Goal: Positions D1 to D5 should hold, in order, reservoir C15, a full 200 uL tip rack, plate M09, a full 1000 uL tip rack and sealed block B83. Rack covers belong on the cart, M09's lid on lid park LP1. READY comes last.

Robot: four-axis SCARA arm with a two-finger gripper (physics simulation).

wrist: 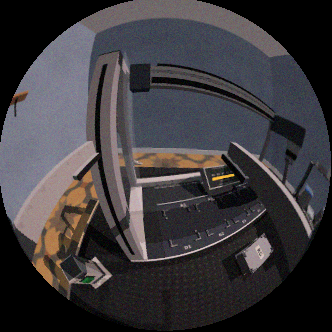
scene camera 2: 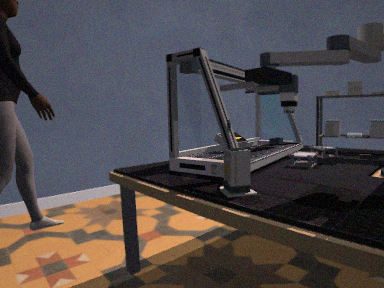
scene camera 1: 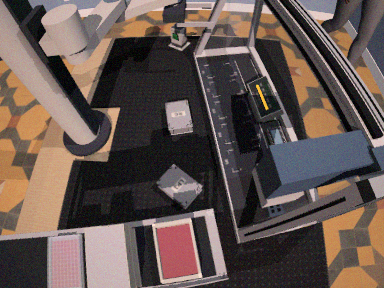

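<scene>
The gripper is open and empty, raised near the D1 end of the deck; it also shows beside the gantry in scene camera 2. The visible D positions, with corner brackets along the deck's near edge, hold no labware. Lid park LP1, a grey pad set at an angle, is bare. A pink gridded rack and a red-topped item in a pale frame sit at the bottom of scene camera 1. I cannot tell which pieces these are. Reservoir C15, M09 and B83 are not identifiable.
A grey RG stand stands beside the deck. A small green-screened device is at the table's corner. A yellow-barred display sits on the deck's far side. The blue gantry head hides part of the deck.
</scene>
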